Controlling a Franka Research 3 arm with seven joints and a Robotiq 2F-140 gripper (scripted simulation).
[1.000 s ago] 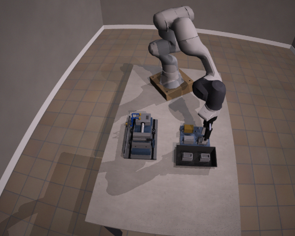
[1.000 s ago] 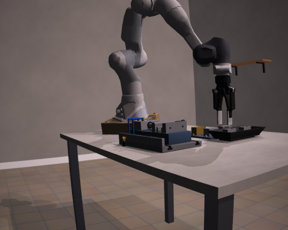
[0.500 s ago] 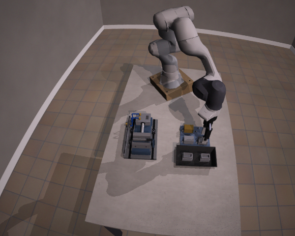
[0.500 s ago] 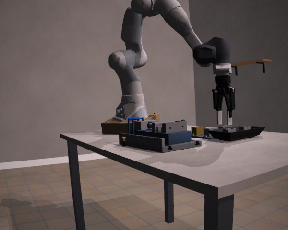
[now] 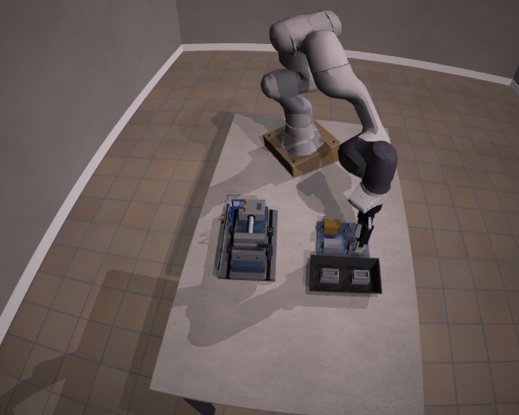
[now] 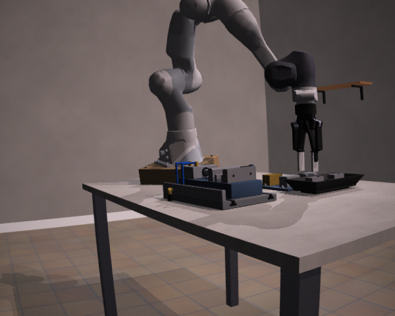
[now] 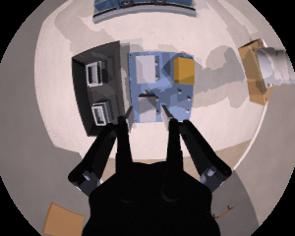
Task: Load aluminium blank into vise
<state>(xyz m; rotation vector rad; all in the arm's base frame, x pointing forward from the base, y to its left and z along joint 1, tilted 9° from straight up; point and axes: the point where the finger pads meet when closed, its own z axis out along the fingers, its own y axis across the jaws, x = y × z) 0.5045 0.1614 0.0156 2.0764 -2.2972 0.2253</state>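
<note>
The brass blank is 10 cm behind my hand, 8 cm to the right of it and 5 cm below it. Round my hand: dark rail: 46 cm to the right, 5 cm below, 5 cm behind.
</note>
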